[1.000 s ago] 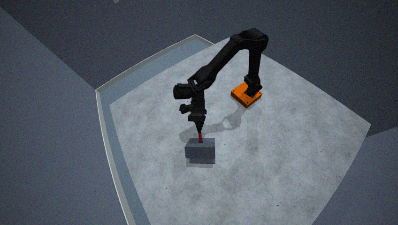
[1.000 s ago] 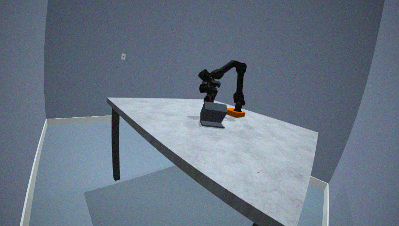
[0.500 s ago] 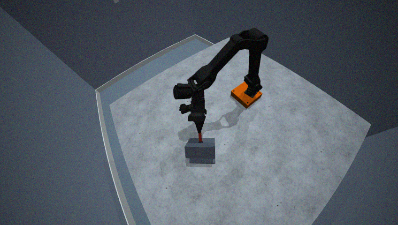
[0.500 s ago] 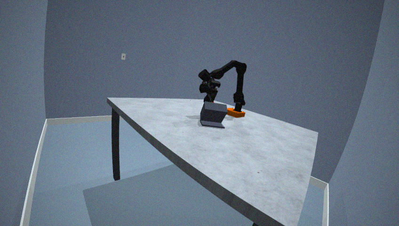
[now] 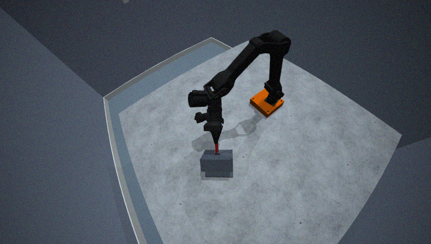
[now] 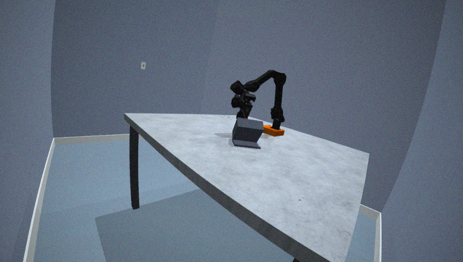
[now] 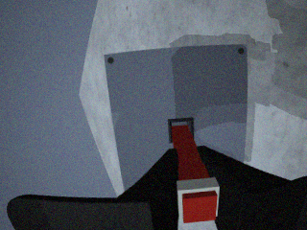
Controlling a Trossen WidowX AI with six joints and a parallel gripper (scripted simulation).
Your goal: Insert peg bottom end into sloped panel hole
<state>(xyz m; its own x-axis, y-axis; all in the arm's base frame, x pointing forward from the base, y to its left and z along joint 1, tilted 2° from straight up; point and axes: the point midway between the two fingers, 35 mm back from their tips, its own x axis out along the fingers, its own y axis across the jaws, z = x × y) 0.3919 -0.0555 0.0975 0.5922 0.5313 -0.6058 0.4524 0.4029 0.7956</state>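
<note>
My gripper tip is 5 cm above the grey sloped panel, 4 cm to the right of it and 4 cm short of it. Round my gripper tip: red peg 1 cm to the right, 1 cm behind, 1 cm above.
</note>
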